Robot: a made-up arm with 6 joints.
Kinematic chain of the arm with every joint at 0, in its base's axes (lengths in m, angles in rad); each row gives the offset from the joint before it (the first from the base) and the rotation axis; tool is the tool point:
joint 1: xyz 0 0 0.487 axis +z
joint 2: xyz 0.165 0 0 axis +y
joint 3: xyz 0 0 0.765 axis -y
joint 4: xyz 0 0 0.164 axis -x
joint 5: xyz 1.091 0 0 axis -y
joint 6: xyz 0.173 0 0 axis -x
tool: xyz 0 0 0
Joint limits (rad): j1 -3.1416..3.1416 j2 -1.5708..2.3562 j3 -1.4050..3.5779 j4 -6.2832..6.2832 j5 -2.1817..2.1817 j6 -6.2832..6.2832
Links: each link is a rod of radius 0.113 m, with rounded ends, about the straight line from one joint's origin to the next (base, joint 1, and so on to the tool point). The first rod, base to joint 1, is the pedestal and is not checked.
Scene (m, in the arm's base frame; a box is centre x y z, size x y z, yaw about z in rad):
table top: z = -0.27
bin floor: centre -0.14 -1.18 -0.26 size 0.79 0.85 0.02 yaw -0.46
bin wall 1: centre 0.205 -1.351 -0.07 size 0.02 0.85 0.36 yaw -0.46
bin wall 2: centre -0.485 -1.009 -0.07 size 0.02 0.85 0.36 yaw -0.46
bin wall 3: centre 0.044 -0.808 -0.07 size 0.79 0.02 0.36 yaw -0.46
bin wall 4: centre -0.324 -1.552 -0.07 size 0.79 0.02 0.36 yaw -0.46
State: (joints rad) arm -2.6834 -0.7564 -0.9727 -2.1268 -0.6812 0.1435
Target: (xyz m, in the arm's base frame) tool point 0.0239 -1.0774 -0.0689
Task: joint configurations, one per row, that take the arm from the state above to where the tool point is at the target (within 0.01 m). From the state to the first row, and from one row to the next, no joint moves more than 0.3 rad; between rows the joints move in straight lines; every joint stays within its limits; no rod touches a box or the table.
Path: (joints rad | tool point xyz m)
1: -2.4723 -0.4761 -0.9247 -2.1260 -0.6688 0.1435 | -0.7398 -0.7015 0.8336
2: -2.2612 -0.1959 -0.8766 -2.1251 -0.6563 0.1435 | -0.6368 -0.9119 0.6351
3: -2.0502 0.0844 -0.8286 -2.1243 -0.6439 0.1435 | -0.4539 -1.0647 0.4101
4: -1.8391 0.3646 -0.7805 -2.1234 -0.6314 0.1435 | -0.2195 -1.1263 0.1708
5: -1.6280 0.6449 -0.7325 -2.1226 -0.6190 0.1435 | 0.0239 -1.0773 -0.0689

